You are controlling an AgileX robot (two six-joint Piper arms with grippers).
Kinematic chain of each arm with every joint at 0, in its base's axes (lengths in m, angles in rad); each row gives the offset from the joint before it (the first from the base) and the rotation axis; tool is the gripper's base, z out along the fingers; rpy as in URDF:
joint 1: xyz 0 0 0.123 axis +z
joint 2: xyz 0 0 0 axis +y
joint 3: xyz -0.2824 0 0.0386 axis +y
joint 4: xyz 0.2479 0 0.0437 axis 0.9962 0 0.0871
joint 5: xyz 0 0 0 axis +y
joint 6: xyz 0.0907 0 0.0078 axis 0.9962 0 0.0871
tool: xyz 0 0 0 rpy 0 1.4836 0
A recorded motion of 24 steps. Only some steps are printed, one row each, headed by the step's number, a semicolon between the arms.
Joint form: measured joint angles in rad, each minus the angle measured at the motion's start. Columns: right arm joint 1, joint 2, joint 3, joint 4, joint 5, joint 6; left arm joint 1, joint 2, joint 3, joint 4, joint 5, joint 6.
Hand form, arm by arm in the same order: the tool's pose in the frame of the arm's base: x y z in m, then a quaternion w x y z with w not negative. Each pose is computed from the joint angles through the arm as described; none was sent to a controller.
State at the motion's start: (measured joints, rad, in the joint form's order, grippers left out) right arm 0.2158 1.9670 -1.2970 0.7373 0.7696 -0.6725; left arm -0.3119 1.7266 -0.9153 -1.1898 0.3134 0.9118
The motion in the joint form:
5: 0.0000 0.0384 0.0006 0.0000 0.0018 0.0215; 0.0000 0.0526 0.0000 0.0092 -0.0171 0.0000
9: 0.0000 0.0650 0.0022 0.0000 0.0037 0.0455; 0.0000 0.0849 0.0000 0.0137 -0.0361 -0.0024
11: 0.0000 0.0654 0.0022 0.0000 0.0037 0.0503; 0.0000 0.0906 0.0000 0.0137 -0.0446 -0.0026
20: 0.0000 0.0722 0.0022 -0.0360 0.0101 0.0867; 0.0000 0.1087 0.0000 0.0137 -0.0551 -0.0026
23: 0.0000 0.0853 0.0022 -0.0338 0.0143 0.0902; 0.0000 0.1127 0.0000 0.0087 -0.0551 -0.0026
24: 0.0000 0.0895 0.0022 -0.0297 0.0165 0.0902; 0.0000 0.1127 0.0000 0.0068 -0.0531 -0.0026
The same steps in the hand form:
5: 0.3778 0.1266 0.1585 0.13974 -0.17688 0.94195 0.24884; 0.3211 -0.1295 0.1629 0.28080 0.07290 0.93246 -0.21530
9: 0.3781 0.1267 0.1475 0.12241 -0.16277 0.94650 0.25031; 0.3234 -0.1286 0.1518 0.27181 0.06864 0.93787 -0.20448
11: 0.3781 0.1267 0.1474 0.12162 -0.16046 0.94693 0.25059; 0.3241 -0.1281 0.1498 0.27186 0.06680 0.93876 -0.20090
20: 0.3771 0.1250 0.1435 0.10908 -0.15606 0.95157 0.24136; 0.3251 -0.1275 0.1436 0.26689 0.06408 0.94158 -0.19517
23: 0.3770 0.1253 0.1384 0.10062 -0.15276 0.95268 0.24279; 0.3253 -0.1276 0.1423 0.26503 0.06160 0.94215 -0.19575
24: 0.3769 0.1256 0.1369 0.09786 -0.15113 0.95278 0.24453; 0.3252 -0.1278 0.1423 0.26440 0.06107 0.94213 -0.19685

